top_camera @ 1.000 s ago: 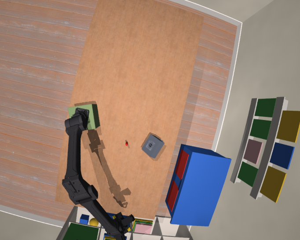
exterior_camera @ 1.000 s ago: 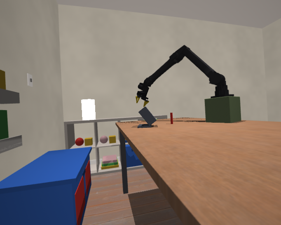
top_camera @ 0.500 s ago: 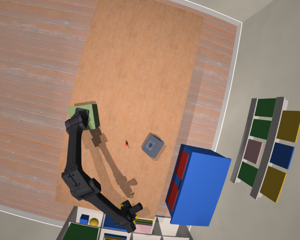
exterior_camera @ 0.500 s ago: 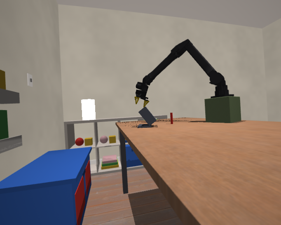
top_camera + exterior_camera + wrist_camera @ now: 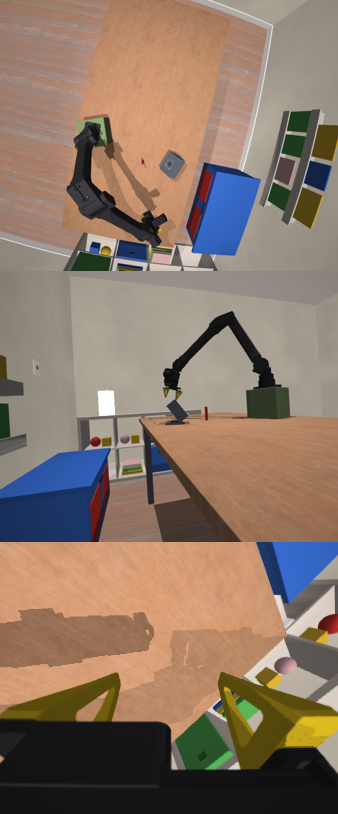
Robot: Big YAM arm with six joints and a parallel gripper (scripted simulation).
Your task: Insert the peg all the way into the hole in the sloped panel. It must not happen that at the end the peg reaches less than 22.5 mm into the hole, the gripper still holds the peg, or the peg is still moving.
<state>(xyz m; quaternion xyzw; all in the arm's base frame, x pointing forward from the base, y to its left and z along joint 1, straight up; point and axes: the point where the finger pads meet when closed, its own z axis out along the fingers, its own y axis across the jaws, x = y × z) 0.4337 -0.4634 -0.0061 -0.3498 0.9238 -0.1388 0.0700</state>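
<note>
Now: hand 120 mm past the red peg, 330 mm to the right of it and 120 mm above it.
</note>
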